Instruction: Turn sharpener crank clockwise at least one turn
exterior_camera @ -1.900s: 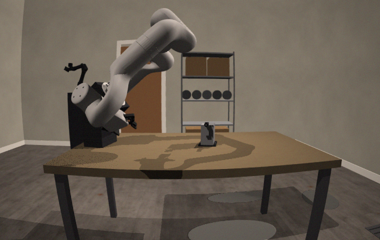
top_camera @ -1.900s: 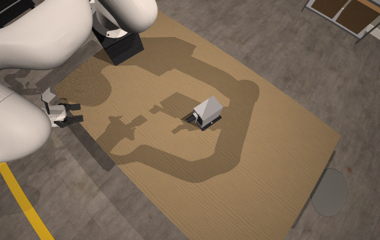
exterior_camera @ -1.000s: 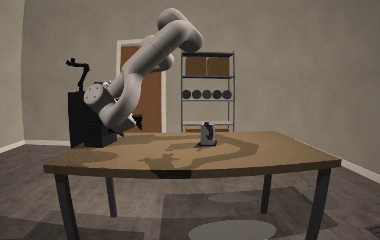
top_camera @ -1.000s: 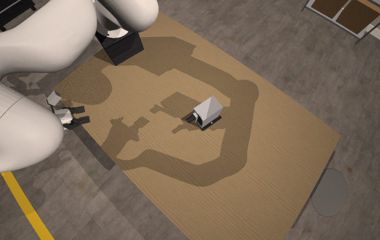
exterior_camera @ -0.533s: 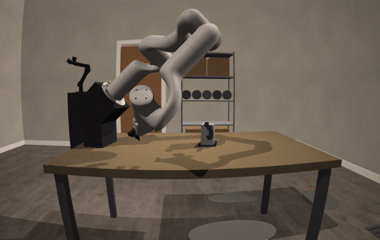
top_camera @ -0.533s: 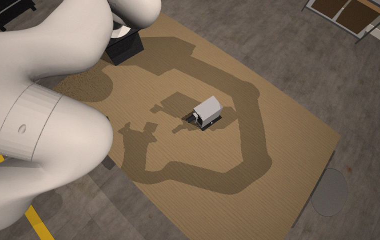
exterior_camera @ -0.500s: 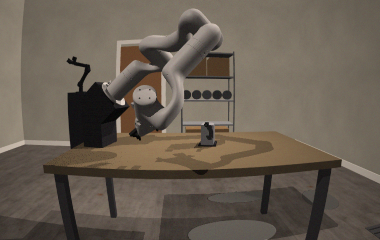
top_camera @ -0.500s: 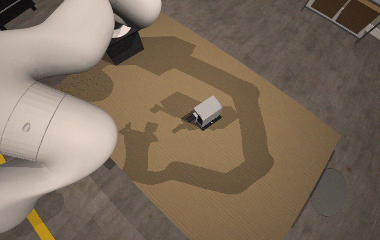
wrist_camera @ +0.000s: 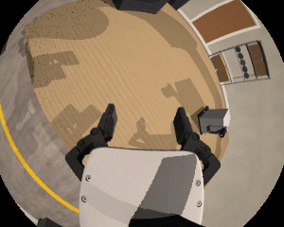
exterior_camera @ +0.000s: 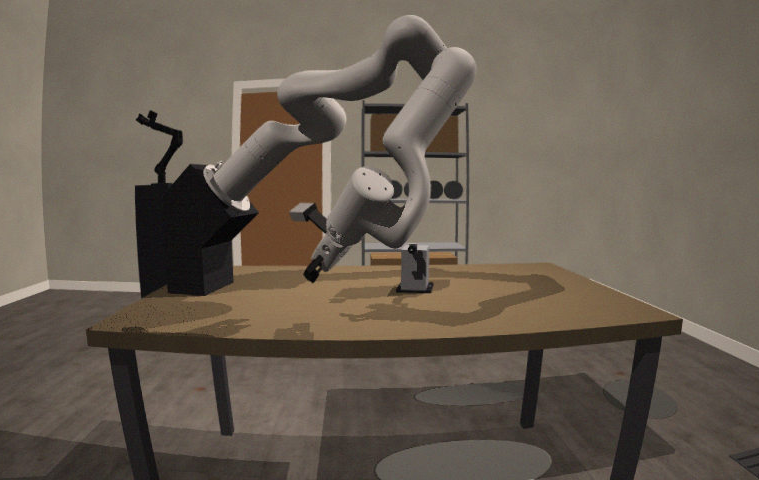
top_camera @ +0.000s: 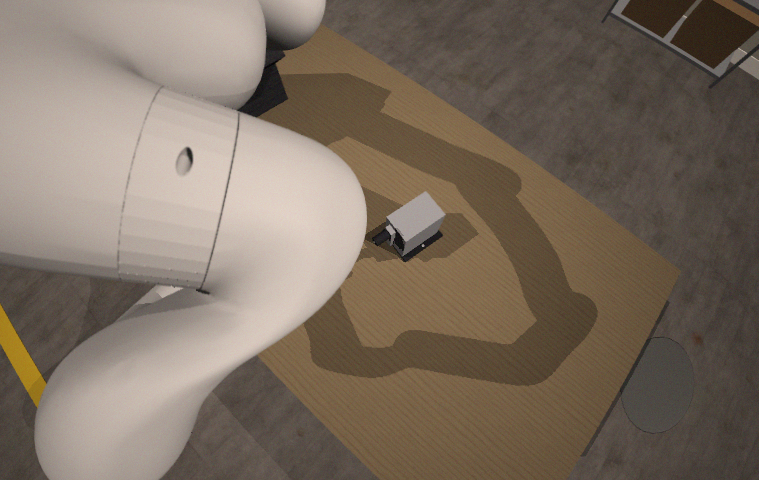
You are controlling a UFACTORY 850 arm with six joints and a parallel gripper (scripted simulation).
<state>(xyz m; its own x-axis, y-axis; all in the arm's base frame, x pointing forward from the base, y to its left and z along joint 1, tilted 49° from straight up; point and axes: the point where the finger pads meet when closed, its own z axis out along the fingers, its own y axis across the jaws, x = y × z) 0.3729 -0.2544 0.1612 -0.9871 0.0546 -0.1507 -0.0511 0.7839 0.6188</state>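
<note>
Right now the dark crank knob is 260 mm to the left of my hand, 200 mm ahead of it and 10 mm above it.
</note>
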